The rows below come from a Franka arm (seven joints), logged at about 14 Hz.
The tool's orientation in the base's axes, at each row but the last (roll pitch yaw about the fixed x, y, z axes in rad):
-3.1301 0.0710 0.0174
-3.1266 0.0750 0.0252
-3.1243 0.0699 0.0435
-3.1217 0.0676 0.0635
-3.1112 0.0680 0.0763
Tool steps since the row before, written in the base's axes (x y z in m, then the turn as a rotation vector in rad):
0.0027 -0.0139 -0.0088 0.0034 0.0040 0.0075
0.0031 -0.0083 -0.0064 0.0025 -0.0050 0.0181
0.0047 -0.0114 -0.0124 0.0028 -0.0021 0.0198
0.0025 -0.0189 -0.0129 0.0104 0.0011 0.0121
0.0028 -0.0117 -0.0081 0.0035 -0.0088 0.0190
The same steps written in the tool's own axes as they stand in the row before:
0.0031 0.0140 0.0084 0.0029 -0.0040 -0.0077
0.0034 0.0085 0.0060 0.0010 0.0048 -0.0183
0.0051 0.0118 0.0119 0.0013 0.0019 -0.0200
0.0022 0.0193 0.0124 0.0096 -0.0007 -0.0128
0.0024 0.0121 0.0076 0.0015 0.0085 -0.0194

